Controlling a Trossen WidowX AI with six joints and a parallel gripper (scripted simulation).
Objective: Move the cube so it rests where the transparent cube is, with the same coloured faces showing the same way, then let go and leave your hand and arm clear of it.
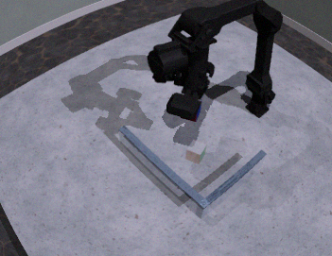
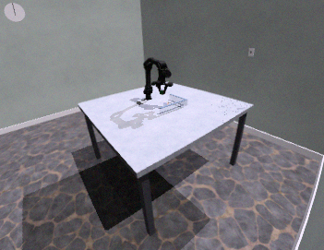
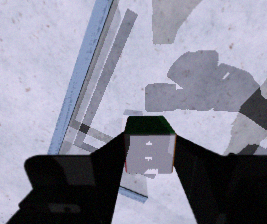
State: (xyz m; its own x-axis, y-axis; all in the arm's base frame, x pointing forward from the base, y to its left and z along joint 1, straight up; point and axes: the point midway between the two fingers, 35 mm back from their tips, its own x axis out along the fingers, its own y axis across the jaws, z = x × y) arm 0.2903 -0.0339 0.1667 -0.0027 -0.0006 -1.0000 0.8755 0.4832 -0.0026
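Right now my hand is 15 cm above the transparent cube and 4 cm to the right of it. Also, from my hand: bar (12 cm below, 12 cm ahead, 3 cm to the left).
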